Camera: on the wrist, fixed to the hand. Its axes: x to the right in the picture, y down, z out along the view.
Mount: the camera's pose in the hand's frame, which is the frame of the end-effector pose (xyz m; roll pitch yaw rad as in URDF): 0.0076 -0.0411 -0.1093 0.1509 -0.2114 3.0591
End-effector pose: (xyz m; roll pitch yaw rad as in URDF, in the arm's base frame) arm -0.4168 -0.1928 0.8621 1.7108 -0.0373 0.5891
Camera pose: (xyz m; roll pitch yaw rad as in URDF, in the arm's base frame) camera -0.4730 -0.0933 0.8370 -1.5661 -0.0141 -2.3317
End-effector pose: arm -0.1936 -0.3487 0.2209 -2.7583 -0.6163 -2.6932
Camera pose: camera -0.1396 -0.3197 0.3206 2.8967 0.8430 0.4428
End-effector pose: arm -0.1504 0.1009 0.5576 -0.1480 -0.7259 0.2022
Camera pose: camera -0.0671 0.0600 0.4863 0.2147 0.5242 -3.0675
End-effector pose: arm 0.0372 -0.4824 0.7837 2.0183 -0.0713 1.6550
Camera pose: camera -0.0793 -0.4854 0.7945 -1.8581 0.0876 -1.2598
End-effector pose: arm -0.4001 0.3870 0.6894 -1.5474 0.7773 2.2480
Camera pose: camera -0.3345 0.4814 0.7115 1.8742 -0.6809 -1.1695
